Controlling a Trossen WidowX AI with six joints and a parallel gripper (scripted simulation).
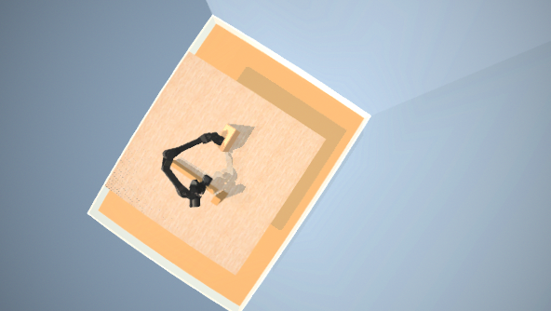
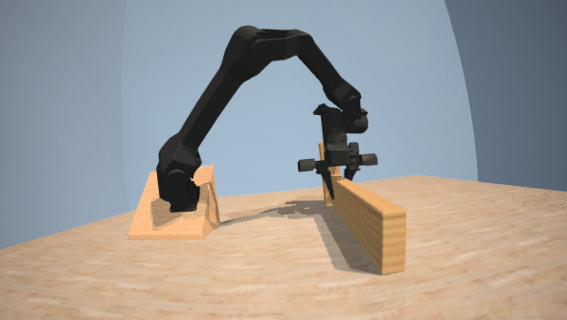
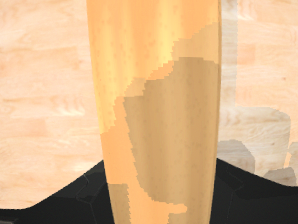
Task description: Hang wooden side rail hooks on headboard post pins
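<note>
The headboard post lies 10 mm ahead of my gripper tip, 140 mm to the left of it and 50 mm above it.
</note>
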